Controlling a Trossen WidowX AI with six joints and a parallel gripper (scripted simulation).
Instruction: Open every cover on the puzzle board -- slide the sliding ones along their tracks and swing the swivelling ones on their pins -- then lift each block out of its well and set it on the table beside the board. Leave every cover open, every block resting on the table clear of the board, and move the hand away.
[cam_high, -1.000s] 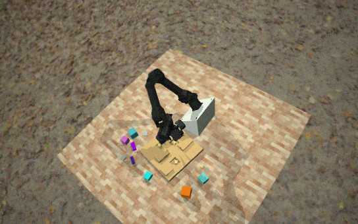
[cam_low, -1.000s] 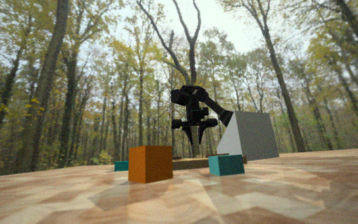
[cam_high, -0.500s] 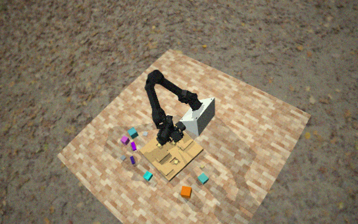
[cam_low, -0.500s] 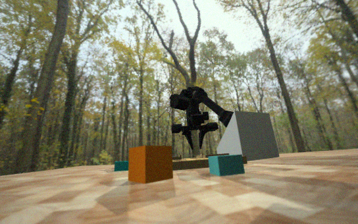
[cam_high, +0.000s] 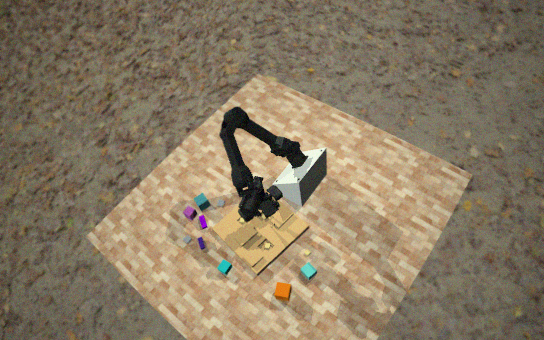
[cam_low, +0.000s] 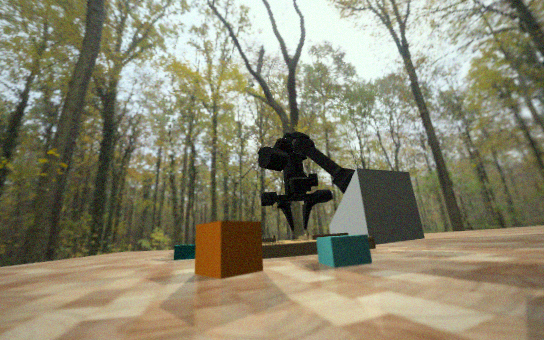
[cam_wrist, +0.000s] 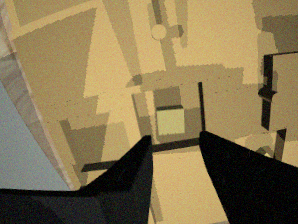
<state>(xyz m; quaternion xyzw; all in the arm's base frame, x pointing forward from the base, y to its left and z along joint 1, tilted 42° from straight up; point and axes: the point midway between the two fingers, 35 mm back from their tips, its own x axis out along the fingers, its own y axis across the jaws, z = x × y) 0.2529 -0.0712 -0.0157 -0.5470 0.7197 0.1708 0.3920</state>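
The tan puzzle board is 50 mm ahead of my gripper tip and 30 mm below it. From my gripper tip the other things lie so: teal block: 280 mm to the left, 130 mm ahead, 30 mm below; magenta cube: 310 mm to the right, 140 mm ahead, 30 mm below; purple block: 240 mm to the right, 140 mm ahead, 40 mm below.
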